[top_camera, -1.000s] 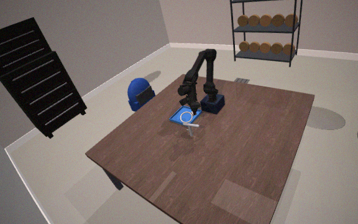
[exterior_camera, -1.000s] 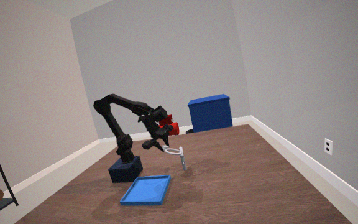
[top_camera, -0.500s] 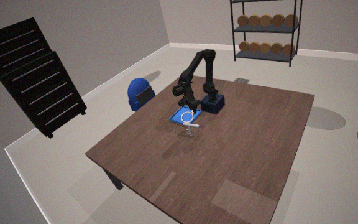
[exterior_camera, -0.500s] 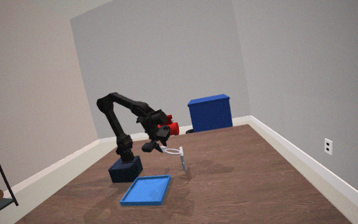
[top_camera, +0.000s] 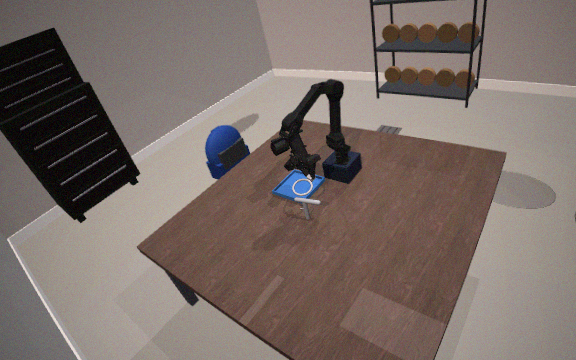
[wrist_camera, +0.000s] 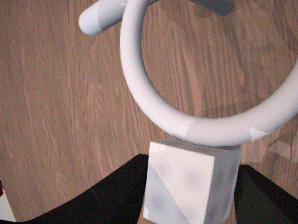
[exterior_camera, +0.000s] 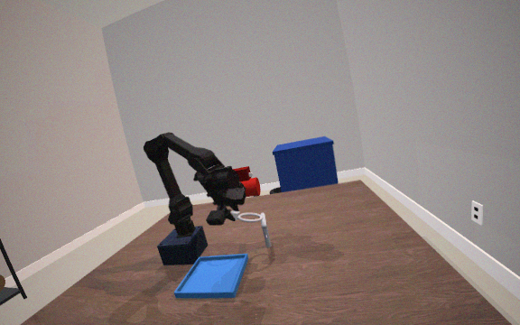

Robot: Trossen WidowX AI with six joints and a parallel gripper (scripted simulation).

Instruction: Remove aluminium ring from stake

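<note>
The blue tray lies 14 cm to the right of my gripper tip, 14 cm below it and 9 cm behind it. Round my gripper tip: aluminium ring: 4 cm ahead, 2 cm to the right.
</note>
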